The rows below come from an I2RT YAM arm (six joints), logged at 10 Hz.
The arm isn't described. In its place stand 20 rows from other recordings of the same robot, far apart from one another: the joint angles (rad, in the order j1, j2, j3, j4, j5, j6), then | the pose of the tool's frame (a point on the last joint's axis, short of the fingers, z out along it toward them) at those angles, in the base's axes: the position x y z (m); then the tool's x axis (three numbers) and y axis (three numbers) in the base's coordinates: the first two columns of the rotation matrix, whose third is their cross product.
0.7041, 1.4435, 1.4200, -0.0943, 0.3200, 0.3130 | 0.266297 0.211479 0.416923 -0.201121 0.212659 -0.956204 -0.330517 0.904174 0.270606
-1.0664, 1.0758, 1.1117, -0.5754, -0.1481, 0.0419 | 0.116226 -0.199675 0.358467 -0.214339 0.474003 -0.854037 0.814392 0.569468 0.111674
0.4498, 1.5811, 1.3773, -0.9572, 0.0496, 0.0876 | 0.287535 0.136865 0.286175 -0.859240 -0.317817 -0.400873 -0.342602 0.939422 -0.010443
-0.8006, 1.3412, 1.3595, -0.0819, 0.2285, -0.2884 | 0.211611 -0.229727 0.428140 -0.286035 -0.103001 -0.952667 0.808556 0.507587 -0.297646
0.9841, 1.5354, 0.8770, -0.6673, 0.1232, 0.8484 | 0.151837 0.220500 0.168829 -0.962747 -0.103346 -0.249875 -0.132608 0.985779 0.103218
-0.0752, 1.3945, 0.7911, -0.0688, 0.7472, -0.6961 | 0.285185 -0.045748 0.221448 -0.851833 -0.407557 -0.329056 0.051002 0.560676 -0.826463
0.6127, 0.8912, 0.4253, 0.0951, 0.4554, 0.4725 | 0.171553 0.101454 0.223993 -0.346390 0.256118 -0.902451 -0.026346 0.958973 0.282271
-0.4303, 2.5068, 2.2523, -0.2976, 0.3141, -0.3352 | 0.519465 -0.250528 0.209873 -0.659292 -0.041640 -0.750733 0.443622 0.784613 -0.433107
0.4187, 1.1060, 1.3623, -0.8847, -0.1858, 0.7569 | 0.190663 0.092047 0.405574 -0.758565 0.401087 -0.513525 -0.020943 0.772687 0.634441
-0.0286, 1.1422, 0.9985, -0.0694, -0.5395, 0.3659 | 0.263943 0.010745 0.355809 -0.368200 0.317630 -0.873808 -0.370110 0.812086 0.451149
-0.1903, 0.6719, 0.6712, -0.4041, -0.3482, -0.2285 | 0.156662 -0.017807 0.295340 -0.347188 -0.149958 -0.925728 -0.214383 0.973684 -0.077324
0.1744, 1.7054, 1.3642, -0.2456, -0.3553, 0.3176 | 0.387642 0.080874 0.290219 -0.657922 0.181373 -0.730919 -0.255270 0.859396 0.443030
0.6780, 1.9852, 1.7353, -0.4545, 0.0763, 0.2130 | 0.361491 0.287646 0.281794 -0.615598 -0.225143 -0.755215 -0.460446 0.880487 0.112835
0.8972, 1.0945, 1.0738, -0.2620, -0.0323, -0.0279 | 0.155287 0.196409 0.372466 -0.151610 -0.234654 -0.960183 -0.805064 0.592921 -0.017784
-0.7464, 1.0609, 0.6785, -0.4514, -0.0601, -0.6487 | 0.158890 -0.144043 0.227055 -0.824770 -0.058628 -0.562420 0.188053 0.909561 -0.370588
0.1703, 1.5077, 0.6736, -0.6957, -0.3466, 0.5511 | 0.211617 0.048662 0.128425 -0.929570 0.339861 0.142810 0.368126 0.876353 0.310626
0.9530, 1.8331, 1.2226, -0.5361, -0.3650, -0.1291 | 0.202652 0.307128 0.179432 -0.414522 -0.790969 -0.450045 -0.907475 0.322173 0.269617
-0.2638, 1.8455, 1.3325, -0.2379, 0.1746, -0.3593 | 0.398309 -0.113987 0.225225 -0.750033 -0.156101 -0.642715 0.123555 0.921574 -0.368016
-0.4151, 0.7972, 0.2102, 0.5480, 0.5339, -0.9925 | 0.154959 -0.088090 0.212547 -0.699868 -0.479315 -0.529567 0.414222 0.331644 -0.847604
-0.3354, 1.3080, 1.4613, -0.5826, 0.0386, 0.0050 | 0.267734 -0.094779 0.419537 -0.391226 0.141661 -0.909326 0.363996 0.931329 -0.011516
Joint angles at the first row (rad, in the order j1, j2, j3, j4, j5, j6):
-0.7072 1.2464 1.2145 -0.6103 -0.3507 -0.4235
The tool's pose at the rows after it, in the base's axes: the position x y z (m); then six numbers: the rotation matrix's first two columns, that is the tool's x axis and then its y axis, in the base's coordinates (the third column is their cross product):
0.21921 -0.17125 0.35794 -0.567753 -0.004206 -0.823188 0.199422 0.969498 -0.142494
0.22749 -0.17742 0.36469 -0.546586 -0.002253 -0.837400 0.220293 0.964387 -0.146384
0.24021 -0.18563 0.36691 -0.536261 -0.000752 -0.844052 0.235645 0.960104 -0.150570
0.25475 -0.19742 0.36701 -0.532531 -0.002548 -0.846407 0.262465 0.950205 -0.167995
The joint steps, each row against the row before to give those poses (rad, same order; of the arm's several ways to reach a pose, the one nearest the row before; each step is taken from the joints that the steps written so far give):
0.0016 0.0329 0.0414 0.0119 0.0129 0.0189
0.0038 0.0338 0.0400 0.0263 0.0125 0.0210
0.0083 0.0517 0.0416 0.0289 0.0174 0.0150
0.0042 0.0638 0.0465 0.0350 0.0332 0.0069

